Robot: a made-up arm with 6 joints. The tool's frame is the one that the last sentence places.
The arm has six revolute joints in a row. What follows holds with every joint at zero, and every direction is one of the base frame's.
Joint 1 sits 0.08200 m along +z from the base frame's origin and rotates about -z.
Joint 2 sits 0.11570 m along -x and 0.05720 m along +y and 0.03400 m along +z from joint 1 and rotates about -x.
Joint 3 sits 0.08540 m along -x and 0.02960 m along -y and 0.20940 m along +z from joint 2 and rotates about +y.
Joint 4 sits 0.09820 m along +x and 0.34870 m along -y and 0.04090 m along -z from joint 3 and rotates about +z.
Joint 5 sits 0.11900 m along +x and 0.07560 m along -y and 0.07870 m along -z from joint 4 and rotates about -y.
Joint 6 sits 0.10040 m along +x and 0.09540 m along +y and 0.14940 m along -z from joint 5 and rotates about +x.
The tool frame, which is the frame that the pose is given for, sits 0.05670 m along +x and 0.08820 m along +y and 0.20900 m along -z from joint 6; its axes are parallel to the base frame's.
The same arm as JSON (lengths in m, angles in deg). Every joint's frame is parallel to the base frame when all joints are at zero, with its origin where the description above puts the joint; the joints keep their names.
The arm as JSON. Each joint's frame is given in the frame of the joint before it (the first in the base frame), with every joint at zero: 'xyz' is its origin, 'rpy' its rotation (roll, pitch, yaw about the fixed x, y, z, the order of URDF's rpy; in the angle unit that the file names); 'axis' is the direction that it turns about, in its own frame. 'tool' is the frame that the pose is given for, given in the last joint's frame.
{
  "units": {
    "length": "m",
    "angle": "deg"
  },
  "joints": [
    {
      "name": "joint 1",
      "type": "revolute",
      "origin": {
        "xyz": [
          0.0,
          0.0,
          0.082
        ],
        "rpy": [
          0.0,
          0.0,
          0.0
        ]
      },
      "axis": [
        0.0,
        0.0,
        -1.0
      ]
    },
    {
      "name": "joint 2",
      "type": "revolute",
      "origin": {
        "xyz": [
          -0.1157,
          0.0572,
          0.034
        ],
        "rpy": [
          0.0,
          0.0,
          0.0
        ]
      },
      "axis": [
        -1.0,
        0.0,
        0.0
      ]
    },
    {
      "name": "joint 3",
      "type": "revolute",
      "origin": {
        "xyz": [
          -0.0854,
          -0.0296,
          0.2094
        ],
        "rpy": [
          0.0,
          0.0,
          0.0
        ]
      },
      "axis": [
        0.0,
        1.0,
        0.0
      ]
    },
    {
      "name": "joint 4",
      "type": "revolute",
      "origin": {
        "xyz": [
          0.0982,
          -0.3487,
          -0.0409
        ],
        "rpy": [
          0.0,
          0.0,
          0.0
        ]
      },
      "axis": [
        0.0,
        0.0,
        1.0
      ]
    },
    {
      "name": "joint 5",
      "type": "revolute",
      "origin": {
        "xyz": [
          0.119,
          -0.0756,
          -0.0787
        ],
        "rpy": [
          0.0,
          0.0,
          0.0
        ]
      },
      "axis": [
        0.0,
        -1.0,
        0.0
      ]
    },
    {
      "name": "joint 6",
      "type": "revolute",
      "origin": {
        "xyz": [
          0.1004,
          0.0954,
          -0.1494
        ],
        "rpy": [
          0.0,
          0.0,
          0.0
        ]
      },
      "axis": [
        1.0,
        0.0,
        0.0
      ]
    }
  ],
  "tool": {
    "origin": {
      "xyz": [
        0.0567,
        0.0882,
        -0.209
      ],
      "rpy": [
        0.0,
        0.0,
        0.0
      ]
    }
  }
}

